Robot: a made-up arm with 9 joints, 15 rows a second.
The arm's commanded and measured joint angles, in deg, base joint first. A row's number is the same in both.
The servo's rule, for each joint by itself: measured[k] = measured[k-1] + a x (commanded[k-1-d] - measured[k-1]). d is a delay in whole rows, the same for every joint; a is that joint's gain. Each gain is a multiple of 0.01, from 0.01 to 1. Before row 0 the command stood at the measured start. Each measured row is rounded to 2 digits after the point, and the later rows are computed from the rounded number. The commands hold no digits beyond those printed.
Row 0, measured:
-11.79 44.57 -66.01 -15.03 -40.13 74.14 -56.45 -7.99 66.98
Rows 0 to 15, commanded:
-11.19 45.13 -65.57 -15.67 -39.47 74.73 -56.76 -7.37 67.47
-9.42 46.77 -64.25 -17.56 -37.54 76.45 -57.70 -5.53 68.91
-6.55 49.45 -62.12 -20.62 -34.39 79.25 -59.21 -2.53 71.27
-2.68 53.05 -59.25 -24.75 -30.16 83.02 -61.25 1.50 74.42
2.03 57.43 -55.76 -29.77 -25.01 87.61 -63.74 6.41 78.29
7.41 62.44 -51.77 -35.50 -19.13 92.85 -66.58 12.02 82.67
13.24 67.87 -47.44 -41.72 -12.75 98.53 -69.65 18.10 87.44
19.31 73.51 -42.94 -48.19 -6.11 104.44 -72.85 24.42 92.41
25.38 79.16 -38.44 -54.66 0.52 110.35 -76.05 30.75 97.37
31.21 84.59 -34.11 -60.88 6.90 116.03 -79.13 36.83 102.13
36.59 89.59 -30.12 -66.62 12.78 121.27 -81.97 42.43 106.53
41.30 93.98 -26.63 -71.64 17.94 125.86 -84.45 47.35 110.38
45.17 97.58 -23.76 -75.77 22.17 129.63 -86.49 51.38 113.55
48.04 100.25 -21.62 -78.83 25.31 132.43 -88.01 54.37 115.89
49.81 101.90 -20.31 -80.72 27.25 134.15 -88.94 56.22 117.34
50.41 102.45 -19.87 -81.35 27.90 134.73 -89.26 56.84 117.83
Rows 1 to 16, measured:
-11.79 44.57 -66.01 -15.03 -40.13 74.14 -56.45 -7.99 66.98
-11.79 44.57 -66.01 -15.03 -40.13 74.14 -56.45 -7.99 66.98
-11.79 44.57 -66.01 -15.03 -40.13 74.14 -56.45 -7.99 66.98
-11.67 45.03 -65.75 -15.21 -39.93 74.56 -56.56 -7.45 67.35
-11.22 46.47 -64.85 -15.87 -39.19 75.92 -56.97 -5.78 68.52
-10.29 48.94 -63.21 -17.20 -37.70 78.32 -57.78 -2.95 70.58
-8.77 52.35 -60.83 -19.31 -35.36 81.70 -59.03 0.92 73.46
-6.61 56.57 -57.79 -22.24 -32.15 85.96 -60.73 5.70 77.08
-3.81 61.44 -54.18 -25.95 -28.11 90.92 -62.84 11.20 81.27
-0.40 66.78 -50.14 -30.37 -23.35 96.40 -65.29 17.20 85.90
3.54 72.37 -45.82 -35.36 -18.01 102.19 -68.01 23.48 90.78
7.91 78.01 -41.39 -40.76 -12.27 108.07 -70.90 29.80 95.72
12.57 83.47 -37.02 -46.39 -6.33 113.80 -73.86 35.92 100.53
17.37 88.55 -32.88 -52.05 -0.41 119.18 -76.78 41.58 105.03
22.16 93.06 -29.13 -57.54 5.28 123.99 -79.54 46.60 109.04
26.76 96.81 -25.91 -62.64 10.52 128.05 -82.04 50.76 112.42
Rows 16 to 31, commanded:
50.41 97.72 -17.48 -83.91 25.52 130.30 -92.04 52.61 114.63
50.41 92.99 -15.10 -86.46 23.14 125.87 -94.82 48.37 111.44
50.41 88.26 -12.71 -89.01 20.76 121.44 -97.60 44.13 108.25
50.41 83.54 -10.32 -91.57 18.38 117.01 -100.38 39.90 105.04
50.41 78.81 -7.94 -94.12 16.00 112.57 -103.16 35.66 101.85
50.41 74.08 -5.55 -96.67 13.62 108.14 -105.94 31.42 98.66
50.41 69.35 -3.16 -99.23 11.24 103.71 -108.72 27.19 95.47
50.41 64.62 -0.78 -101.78 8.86 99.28 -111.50 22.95 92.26
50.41 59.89 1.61 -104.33 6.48 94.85 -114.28 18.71 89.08
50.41 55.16 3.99 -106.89 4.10 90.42 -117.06 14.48 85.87
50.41 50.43 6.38 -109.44 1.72 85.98 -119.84 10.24 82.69
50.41 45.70 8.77 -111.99 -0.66 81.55 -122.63 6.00 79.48
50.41 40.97 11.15 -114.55 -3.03 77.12 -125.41 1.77 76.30
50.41 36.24 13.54 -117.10 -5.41 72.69 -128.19 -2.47 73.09
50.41 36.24 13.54 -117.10 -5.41 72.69 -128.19 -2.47 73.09
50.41 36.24 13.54 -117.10 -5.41 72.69 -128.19 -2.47 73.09
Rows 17 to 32, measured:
31.02 99.67 -23.34 -67.17 15.10 131.20 -84.19 53.90 115.02
34.78 101.52 -21.52 -70.96 18.87 133.32 -85.90 55.92 116.76
37.91 102.29 -20.53 -73.87 21.67 134.34 -87.11 56.72 117.56
40.41 98.50 -18.70 -76.68 22.86 131.43 -88.88 53.14 115.36
42.41 93.93 -16.54 -79.42 22.95 127.43 -91.02 48.99 112.42
44.01 89.22 -14.24 -82.11 22.27 123.12 -93.39 44.76 109.29
45.29 84.51 -11.89 -84.76 21.06 118.72 -95.91 40.53 106.10
46.31 79.78 -9.52 -87.38 19.49 114.29 -98.52 36.29 102.91
47.13 75.05 -7.14 -89.98 17.67 109.86 -101.19 32.05 99.72
47.79 70.32 -4.75 -92.57 15.68 105.43 -103.90 27.82 96.53
48.31 65.59 -2.37 -95.15 13.57 101.00 -106.64 23.58 93.33
48.73 60.86 0.02 -97.72 11.37 96.57 -109.39 19.34 90.14
49.07 56.13 2.40 -100.29 9.12 92.14 -112.15 15.11 86.94
49.34 51.40 4.79 -102.85 6.83 87.70 -114.92 10.87 83.75
49.55 46.67 7.18 -105.41 4.51 83.27 -117.70 6.63 80.55
49.72 41.94 9.56 -107.97 2.17 78.84 -120.48 2.40 77.36

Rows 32 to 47, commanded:
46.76 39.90 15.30 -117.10 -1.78 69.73 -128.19 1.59 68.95
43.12 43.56 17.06 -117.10 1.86 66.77 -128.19 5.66 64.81
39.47 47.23 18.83 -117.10 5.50 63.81 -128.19 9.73 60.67
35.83 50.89 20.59 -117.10 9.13 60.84 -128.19 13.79 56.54
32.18 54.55 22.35 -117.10 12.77 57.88 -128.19 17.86 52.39
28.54 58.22 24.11 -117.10 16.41 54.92 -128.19 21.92 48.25
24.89 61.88 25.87 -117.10 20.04 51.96 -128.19 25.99 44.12
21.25 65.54 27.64 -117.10 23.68 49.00 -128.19 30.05 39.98
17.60 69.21 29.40 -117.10 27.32 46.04 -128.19 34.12 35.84
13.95 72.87 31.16 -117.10 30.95 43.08 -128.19 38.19 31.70
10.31 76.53 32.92 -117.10 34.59 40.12 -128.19 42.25 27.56
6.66 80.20 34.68 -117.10 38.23 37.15 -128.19 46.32 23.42
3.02 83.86 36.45 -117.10 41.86 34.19 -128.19 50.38 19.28
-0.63 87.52 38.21 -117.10 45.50 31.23 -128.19 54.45 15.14
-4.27 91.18 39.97 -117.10 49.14 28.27 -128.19 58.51 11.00
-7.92 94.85 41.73 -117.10 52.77 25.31 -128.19 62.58 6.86
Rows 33 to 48, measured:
49.86 37.21 11.95 -110.53 -0.18 74.41 -123.26 -1.84 74.16
49.97 36.40 12.90 -112.37 -1.80 73.17 -125.03 -2.39 73.36
50.06 36.27 13.28 -113.69 -2.92 72.82 -126.17 -2.46 73.16
49.40 39.28 14.49 -114.64 -2.57 70.60 -126.90 1.06 70.00
48.14 42.83 16.03 -115.33 -1.20 67.84 -127.36 5.06 66.11
46.41 46.48 17.71 -115.83 0.88 64.94 -127.66 9.12 62.03
44.29 50.14 19.44 -116.19 3.44 61.99 -127.85 13.18 57.91
41.87 53.80 21.19 -116.44 6.33 59.03 -127.97 17.25 53.77
39.20 57.47 22.94 -116.62 9.45 56.07 -128.05 21.31 49.63
36.34 61.13 24.70 -116.75 12.73 53.11 -128.10 25.38 45.50
33.32 64.79 26.46 -116.85 16.12 50.15 -128.13 29.44 41.36
30.18 68.46 28.22 -116.92 19.59 47.19 -128.15 33.51 37.22
26.93 72.12 29.98 -116.97 23.11 44.23 -128.16 37.58 33.08
23.61 75.78 31.74 -117.01 26.67 41.27 -128.17 41.64 28.94
20.22 79.45 33.50 -117.04 30.25 38.30 -128.18 45.71 24.80
16.78 83.11 35.27 -117.06 33.85 35.34 -128.18 49.77 20.66

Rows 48 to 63, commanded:
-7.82 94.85 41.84 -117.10 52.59 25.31 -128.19 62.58 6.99
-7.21 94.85 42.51 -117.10 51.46 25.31 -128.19 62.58 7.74
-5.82 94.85 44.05 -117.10 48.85 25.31 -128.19 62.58 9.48
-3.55 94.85 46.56 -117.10 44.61 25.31 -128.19 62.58 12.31
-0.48 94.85 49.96 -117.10 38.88 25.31 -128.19 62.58 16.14
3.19 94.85 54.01 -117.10 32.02 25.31 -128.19 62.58 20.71
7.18 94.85 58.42 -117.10 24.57 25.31 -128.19 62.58 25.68
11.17 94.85 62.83 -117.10 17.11 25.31 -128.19 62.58 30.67
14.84 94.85 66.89 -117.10 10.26 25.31 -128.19 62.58 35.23
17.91 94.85 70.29 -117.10 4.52 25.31 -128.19 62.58 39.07
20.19 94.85 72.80 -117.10 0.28 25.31 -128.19 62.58 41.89
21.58 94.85 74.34 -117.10 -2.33 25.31 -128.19 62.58 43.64
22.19 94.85 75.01 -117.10 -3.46 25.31 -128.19 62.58 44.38
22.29 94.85 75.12 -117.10 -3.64 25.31 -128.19 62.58 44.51
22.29 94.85 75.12 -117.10 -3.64 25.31 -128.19 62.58 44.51
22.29 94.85 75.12 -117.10 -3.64 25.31 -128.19 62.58 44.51
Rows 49 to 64, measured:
13.30 86.77 37.03 -117.07 37.46 32.38 -128.18 53.84 16.52
9.79 90.43 38.79 -117.08 41.08 29.42 -128.18 57.90 12.38
6.25 94.10 40.55 -117.09 44.70 26.46 -128.18 61.97 8.24
3.44 94.72 41.32 -117.09 47.15 25.63 -128.18 62.50 7.30
1.31 94.83 42.03 -117.09 48.49 25.40 -128.18 62.57 7.63
-0.12 94.85 43.24 -117.09 48.60 25.34 -128.18 62.58 9.02
-0.81 94.85 45.23 -117.09 47.36 25.32 -128.18 62.58 11.49
-0.74 94.85 48.07 -117.09 44.73 25.31 -128.18 62.58 14.98
0.05 94.85 51.63 -117.09 40.79 25.31 -128.18 62.58 19.28
1.48 94.85 55.70 -117.09 35.76 25.31 -128.18 62.58 24.08
3.42 94.85 59.98 -117.09 29.98 25.31 -128.18 62.58 29.02
5.70 94.85 64.13 -117.09 23.87 25.31 -128.18 62.58 33.68
8.14 94.85 67.83 -117.09 17.87 25.31 -128.18 62.58 37.72
10.55 94.85 70.81 -117.09 12.42 25.31 -128.18 62.58 40.85
12.76 94.85 72.93 -117.09 7.85 25.31 -128.18 62.58 42.94
14.65 94.85 74.18 -117.09 4.34 25.31 -128.18 62.58 44.02

